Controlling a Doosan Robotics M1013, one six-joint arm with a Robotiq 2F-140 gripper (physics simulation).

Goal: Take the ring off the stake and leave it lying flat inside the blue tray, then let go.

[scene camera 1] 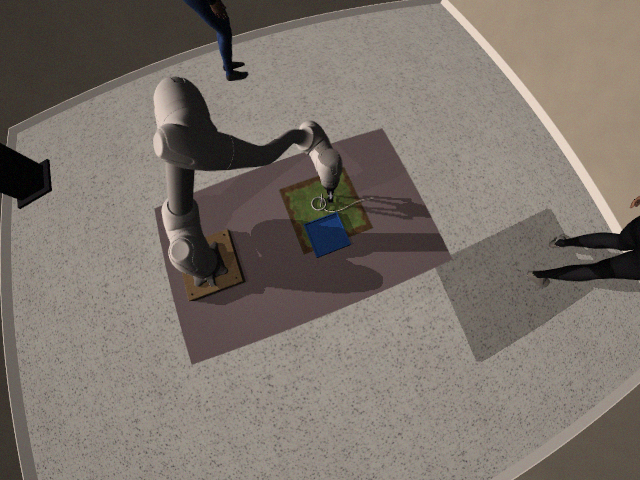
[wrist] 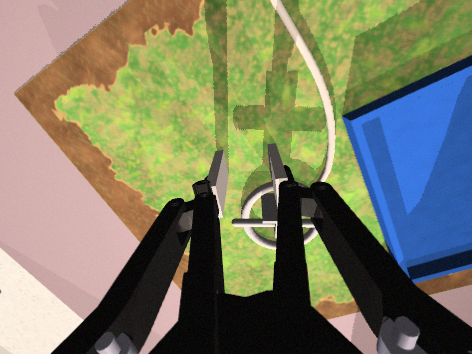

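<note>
The white ring (scene camera 1: pixel 311 204) (wrist: pixel 245 209) is around the grey stake (scene camera 1: pixel 322 196) (wrist: pixel 252 223), whose thin bar crosses over it in the wrist view. A white cord (wrist: pixel 326 100) runs from the ring and curves away. My gripper (scene camera 1: pixel 330 197) (wrist: pixel 247 160) has its fingers partly apart with nothing between them, so it is open. It hangs above the green mat, beside the ring; its right finger hides part of the ring and the stake. The blue tray (scene camera 1: pixel 328 237) (wrist: pixel 440 200) holds no ring.
The green mat with brown edges (scene camera 1: pixel 292 193) (wrist: pixel 150 120) lies under the stake and partly under the tray. The arm's wooden base plate (scene camera 1: pixel 231 253) is to the left in the scene view. One person's legs (scene camera 1: pixel 225 49) show at the top and another's (scene camera 1: pixel 594 241) at the right.
</note>
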